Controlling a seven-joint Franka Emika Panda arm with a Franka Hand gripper.
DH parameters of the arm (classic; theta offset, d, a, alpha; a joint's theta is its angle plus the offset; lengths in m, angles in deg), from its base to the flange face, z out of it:
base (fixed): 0 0 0 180
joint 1: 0 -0.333 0 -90
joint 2: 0 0 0 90
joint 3: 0 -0.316 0.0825 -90
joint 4: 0 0 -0.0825 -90
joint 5: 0 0.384 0 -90
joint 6: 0 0 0.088 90
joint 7: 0 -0.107 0 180
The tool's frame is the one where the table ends.
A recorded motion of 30 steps. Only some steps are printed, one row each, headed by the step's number.
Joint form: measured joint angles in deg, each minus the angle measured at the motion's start. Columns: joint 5, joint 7, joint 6, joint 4, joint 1, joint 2, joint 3.
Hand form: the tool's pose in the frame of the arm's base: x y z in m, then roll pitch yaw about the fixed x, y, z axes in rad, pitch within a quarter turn. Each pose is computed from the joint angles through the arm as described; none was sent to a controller.
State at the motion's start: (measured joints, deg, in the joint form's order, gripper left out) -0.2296 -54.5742 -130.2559 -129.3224 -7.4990 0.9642 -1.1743
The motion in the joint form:
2: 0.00 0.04 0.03 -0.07 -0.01 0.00 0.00
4: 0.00 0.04 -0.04 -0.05 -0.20 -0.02 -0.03
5: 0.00 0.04 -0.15 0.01 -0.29 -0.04 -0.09
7: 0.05 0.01 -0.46 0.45 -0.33 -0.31 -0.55
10: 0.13 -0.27 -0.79 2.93 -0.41 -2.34 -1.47
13: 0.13 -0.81 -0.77 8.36 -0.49 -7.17 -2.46
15: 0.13 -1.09 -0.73 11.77 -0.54 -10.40 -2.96
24: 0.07 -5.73 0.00 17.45 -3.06 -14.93 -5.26
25: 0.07 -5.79 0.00 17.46 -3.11 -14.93 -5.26
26: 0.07 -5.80 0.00 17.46 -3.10 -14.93 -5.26
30: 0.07 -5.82 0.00 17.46 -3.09 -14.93 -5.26
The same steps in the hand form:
2: 0.5146 0.0785 0.3721 -3.1181 -0.0210 -0.7980
4: 0.5146 0.0805 0.3722 -3.1171 -0.0217 -0.7941
5: 0.5148 0.0819 0.3727 -3.1149 -0.0233 -0.7916
7: 0.5169 0.0869 0.3741 -3.1077 -0.0276 -0.7841
10: 0.5290 0.0985 0.3752 -3.0949 -0.0332 -0.7727
13: 0.5555 0.1137 0.3713 -3.0829 -0.0339 -0.7643
15: 0.5718 0.1223 0.3657 -3.0777 -0.0310 -0.7603
24: 0.5860 0.1761 0.3628 -3.0610 -0.0174 -0.7593
25: 0.5859 0.1766 0.3629 -3.0608 -0.0174 -0.7594
26: 0.5859 0.1765 0.3629 -3.0608 -0.0174 -0.7598
30: 0.5859 0.1764 0.3629 -3.0608 -0.0173 -0.7603

